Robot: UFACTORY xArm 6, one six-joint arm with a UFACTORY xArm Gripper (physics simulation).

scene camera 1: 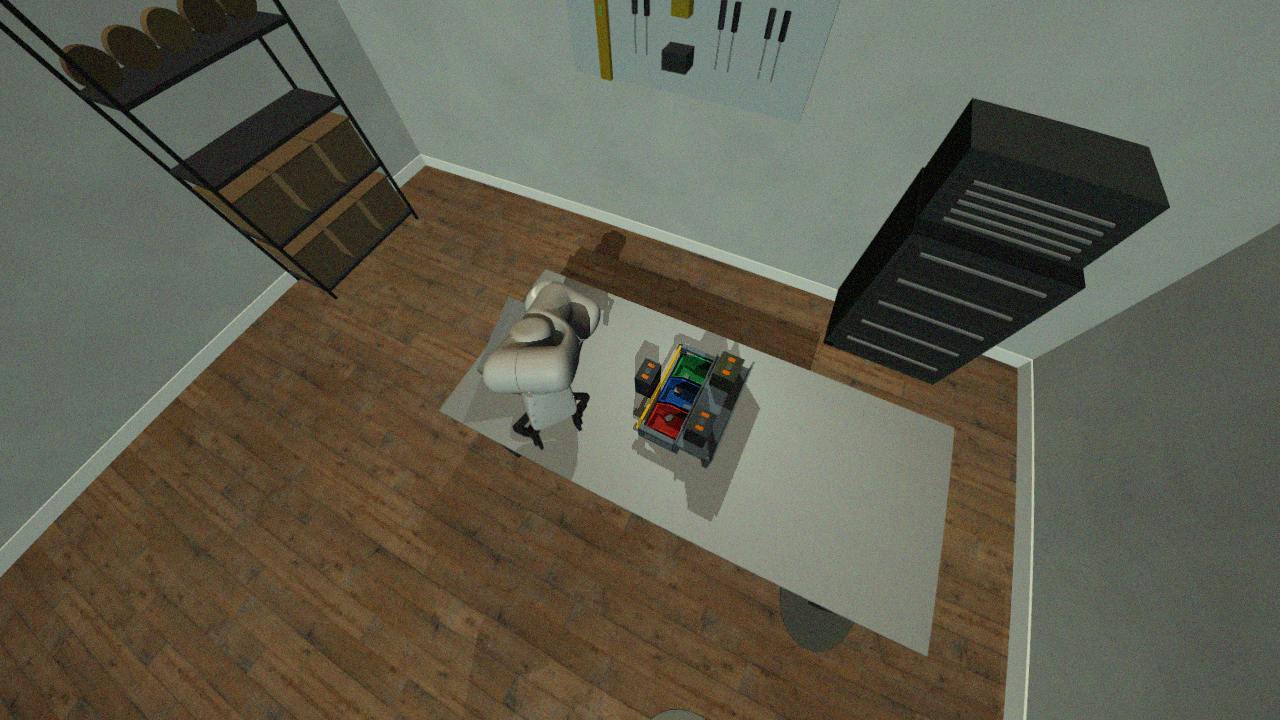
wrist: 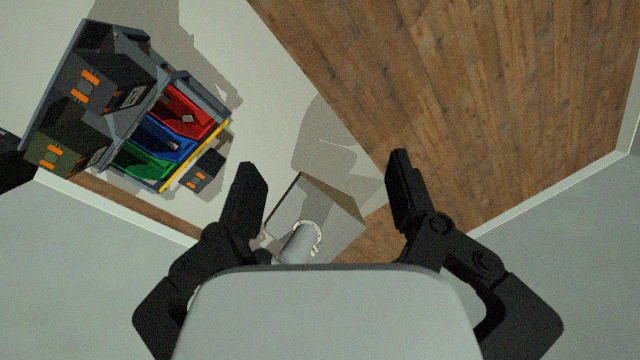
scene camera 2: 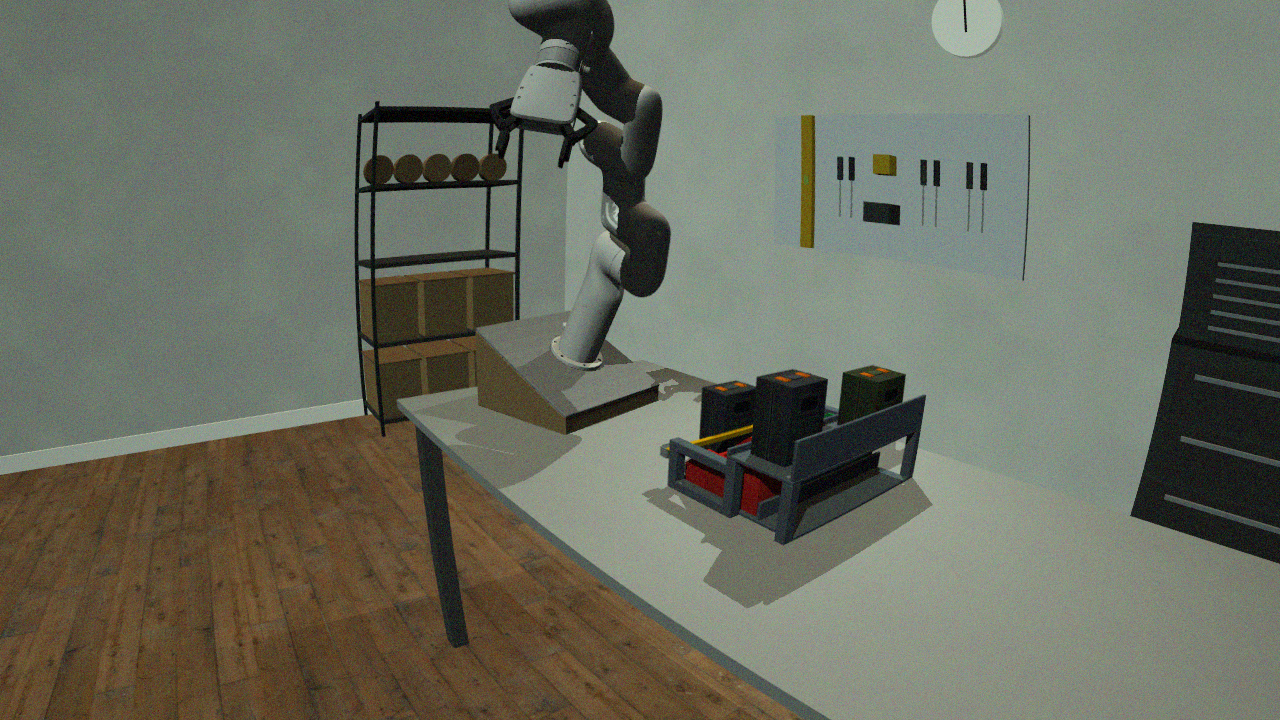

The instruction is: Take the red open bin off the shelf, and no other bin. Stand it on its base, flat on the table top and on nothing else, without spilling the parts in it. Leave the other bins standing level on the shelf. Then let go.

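Frame: origin at the arm's base, x left, y up, z ahead, level; millimetres.
Where they show: gripper, between the fingertips: (scene camera 1: 559,435) (wrist: 321,169) (scene camera 2: 530,159); arm's base, origin of its link: (wrist: 307,232) (scene camera 2: 576,354).
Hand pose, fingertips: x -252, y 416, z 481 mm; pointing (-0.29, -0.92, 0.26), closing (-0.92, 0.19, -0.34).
Things, the pixels of their centre, and the offset from my fingertips. Level surfaces: height alone.
- red open bin, middle of its body: (scene camera 2: 742,470) (scene camera 1: 672,424) (wrist: 181,107) dz +113, dx +321, dy -486 mm
- blue bin, middle of its body: (scene camera 1: 684,398) (wrist: 161,134) dz +89, dx +431, dy -486 mm
- green bin, middle of its body: (scene camera 1: 697,374) (wrist: 141,155) dz +71, dx +541, dy -486 mm
- yellow bar, middle of its body: (scene camera 1: 659,385) (wrist: 191,158) dz -12, dx +411, dy -469 mm
- black box, middle of its body: (scene camera 2: 728,419) (scene camera 1: 648,378) (wrist: 204,169) dz -61, dx +403, dy -464 mm
- table, height of its surface: dy -529 mm
The red open bin (scene camera 1: 664,421) (scene camera 2: 704,478) (wrist: 199,116) sits in the grey shelf (scene camera 2: 859,435) (wrist: 209,100), at the end nearer the table's long front edge, with a small grey part inside. The blue bin (scene camera 1: 669,398) (wrist: 185,151) is beside it, and the green bin (scene camera 1: 693,365) (wrist: 159,167) is beyond the blue. A yellow bar (scene camera 1: 657,389) (wrist: 195,155) runs along the bins' front. My gripper (scene camera 1: 559,436) (scene camera 2: 531,159) (wrist: 321,169) is open and empty, high above the table at the robot's end, well apart from the shelf.
Two tall boxes, one black (scene camera 1: 699,426) (scene camera 2: 787,420) (wrist: 107,82) and one dark green (scene camera 1: 729,368) (scene camera 2: 872,394) (wrist: 70,150), stand on the shelf behind the bins. Another black box (scene camera 1: 647,377) (scene camera 2: 726,407) (wrist: 202,170) stands before the yellow bar. The arm's sloped plinth (scene camera 2: 519,394) (wrist: 320,210) is on the table (scene camera 1: 832,483) (scene camera 2: 1029,573).
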